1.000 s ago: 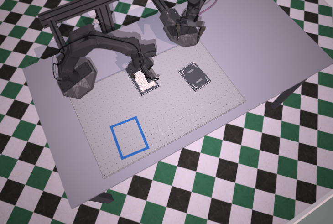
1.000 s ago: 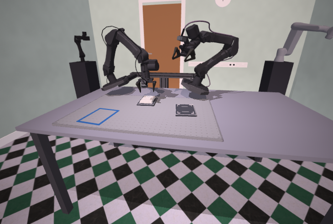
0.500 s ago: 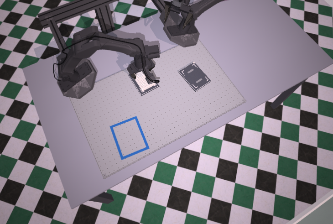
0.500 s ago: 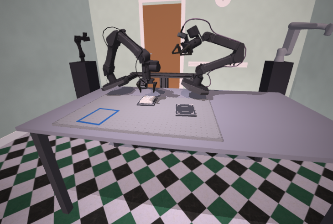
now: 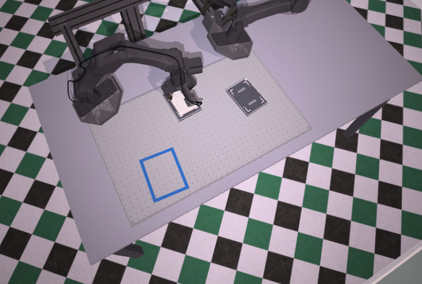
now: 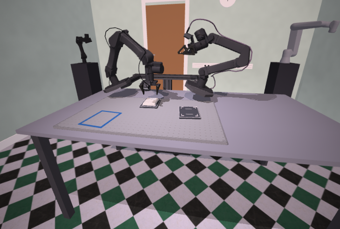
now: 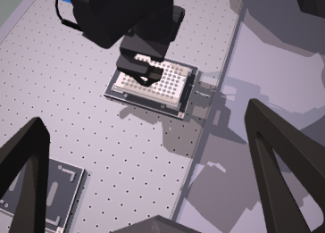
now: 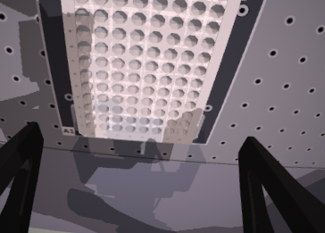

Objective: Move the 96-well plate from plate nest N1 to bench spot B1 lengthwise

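The white 96-well plate lies 6 cm below my right hand.
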